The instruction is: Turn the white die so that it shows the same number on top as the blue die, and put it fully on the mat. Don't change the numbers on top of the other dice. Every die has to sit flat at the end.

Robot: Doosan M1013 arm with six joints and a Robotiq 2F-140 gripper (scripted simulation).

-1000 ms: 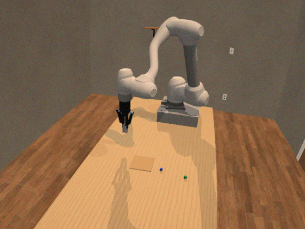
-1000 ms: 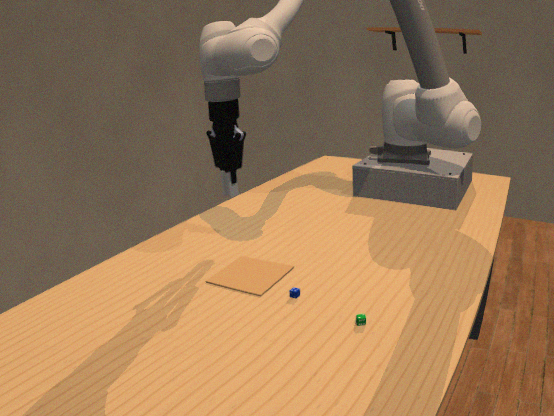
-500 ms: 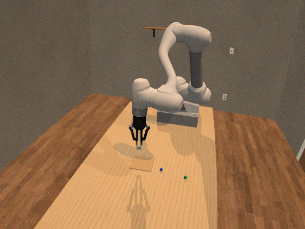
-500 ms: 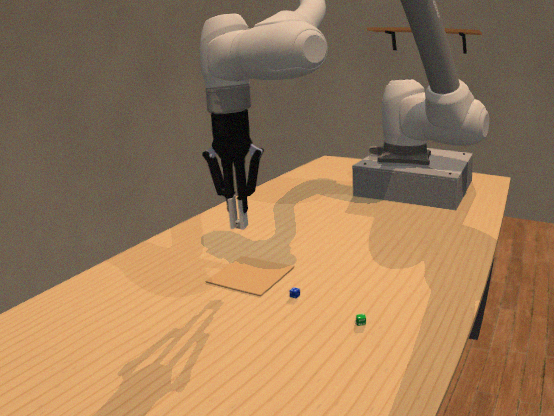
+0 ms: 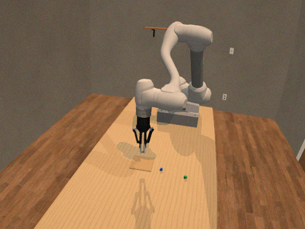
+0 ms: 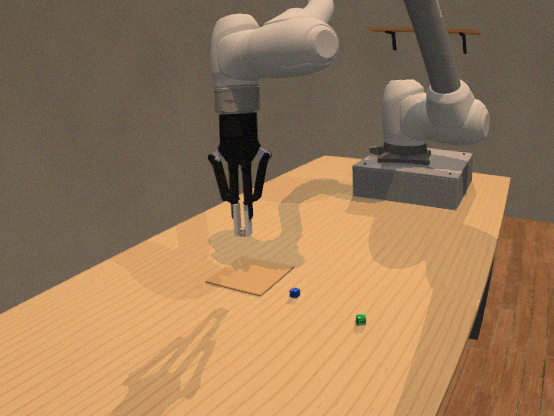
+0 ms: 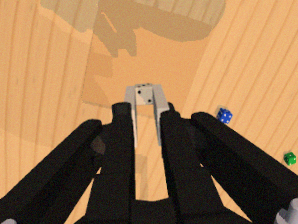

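Right now the white die is 30 mm below my hand. Also, from my hand: tan mat 130 mm below, 10 mm behind; then green die 270 mm to the left, 120 mm below, 120 mm ahead; then blue die 120 mm to the left, 120 mm below, 50 mm ahead.
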